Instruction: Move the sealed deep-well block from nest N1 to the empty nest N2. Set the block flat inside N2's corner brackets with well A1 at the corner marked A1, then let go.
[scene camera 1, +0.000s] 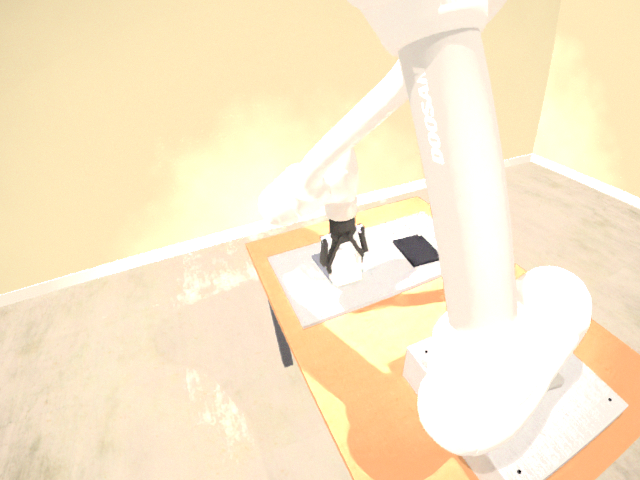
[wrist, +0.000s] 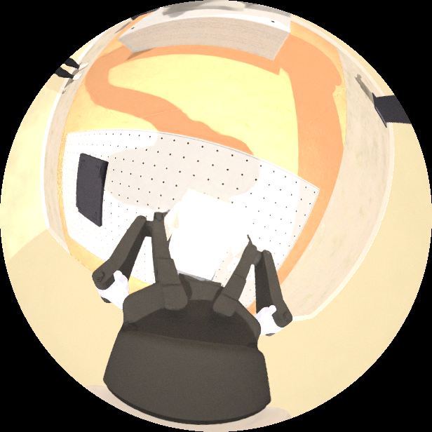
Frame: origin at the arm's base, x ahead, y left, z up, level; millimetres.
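Where they show: gripper, fingertip midpoint: (scene camera 1: 345, 275).
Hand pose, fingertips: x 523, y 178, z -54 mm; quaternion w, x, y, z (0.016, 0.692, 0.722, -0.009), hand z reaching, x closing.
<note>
Each offset is from my fingertips to the top centre of the thing. "spot": to the spot under its first point. Level surfaces: height alone.
The white deep-well block @(dx +30, dy +0, dz +40 mm) (scene camera 1: 346, 268) (wrist: 205, 225) is between the fingers of my gripper (scene camera 1: 347, 259) (wrist: 206, 217), which is shut on it. The block is at the grey nest N2 @(spot: dx +137, dy +45, dz -13 mm) (scene camera 1: 318, 259) (wrist: 198, 275) and hides most of it. A grey strip of N2 shows at the block's left in the scene view and below the block in the wrist view. Glare hides the wells, the A1 mark and the corner brackets. I cannot tell whether the block touches N2 or hangs a little above it. The dark nest N1 @(dx +43, dy -303, dz -11 mm) (scene camera 1: 416, 250) (wrist: 91, 190) holds no block.
Both nests are on a white perforated board @(dz -26 mm) (scene camera 1: 305, 302) (wrist: 200, 165) on the orange table @(dz -39 mm) (scene camera 1: 330, 356) (wrist: 210, 90). The robot's pale base block (scene camera 1: 414, 369) (wrist: 210, 40) stands beyond the board in the wrist view. The arm covers the board's right end in the scene view.
</note>
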